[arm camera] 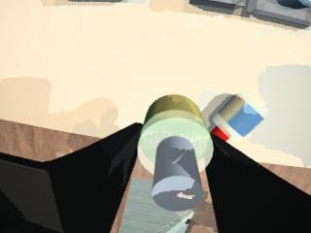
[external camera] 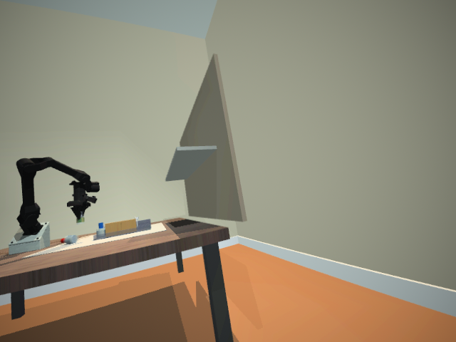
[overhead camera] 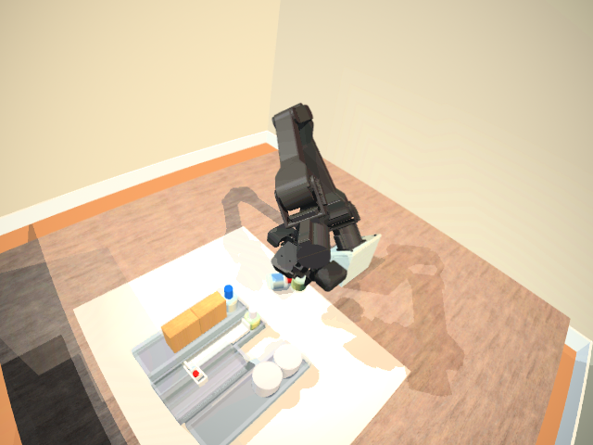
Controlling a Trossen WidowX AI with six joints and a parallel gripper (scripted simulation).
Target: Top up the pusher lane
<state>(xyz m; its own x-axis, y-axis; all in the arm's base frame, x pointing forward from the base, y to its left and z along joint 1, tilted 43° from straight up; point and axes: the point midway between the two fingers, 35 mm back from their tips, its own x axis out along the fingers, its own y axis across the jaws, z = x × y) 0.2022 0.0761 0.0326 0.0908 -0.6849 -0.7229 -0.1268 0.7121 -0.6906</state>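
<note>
The grey rack lies 25 cm ahead of my gripper tip, 10 cm below it and 4 cm to the left of it. Also, from my gripper tip: red knob 29 cm ahead, 6 cm to the left, 5 cm below.
</note>
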